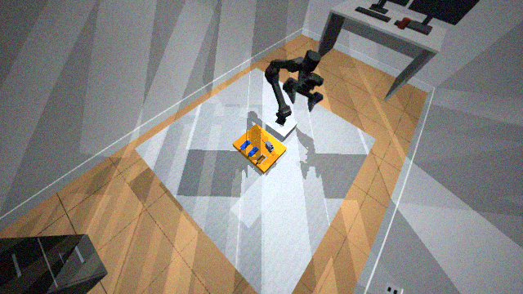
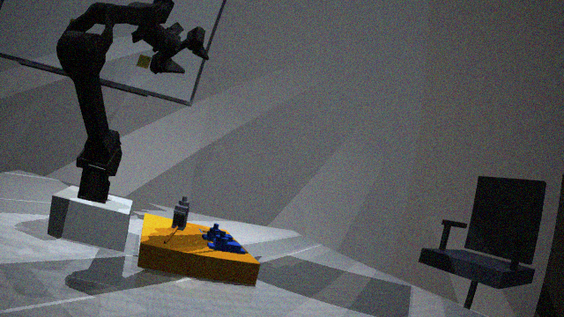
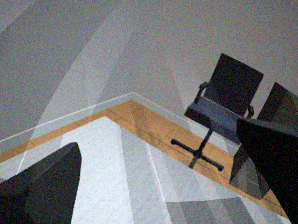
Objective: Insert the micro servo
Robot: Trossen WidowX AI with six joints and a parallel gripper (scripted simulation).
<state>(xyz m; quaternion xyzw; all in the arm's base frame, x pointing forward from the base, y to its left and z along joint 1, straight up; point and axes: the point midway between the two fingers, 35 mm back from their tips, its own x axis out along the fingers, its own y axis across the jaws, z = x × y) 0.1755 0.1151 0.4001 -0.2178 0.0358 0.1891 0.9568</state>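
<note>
My gripper tip is 160 mm to the left of the orange deck and 460 mm above it.
</note>
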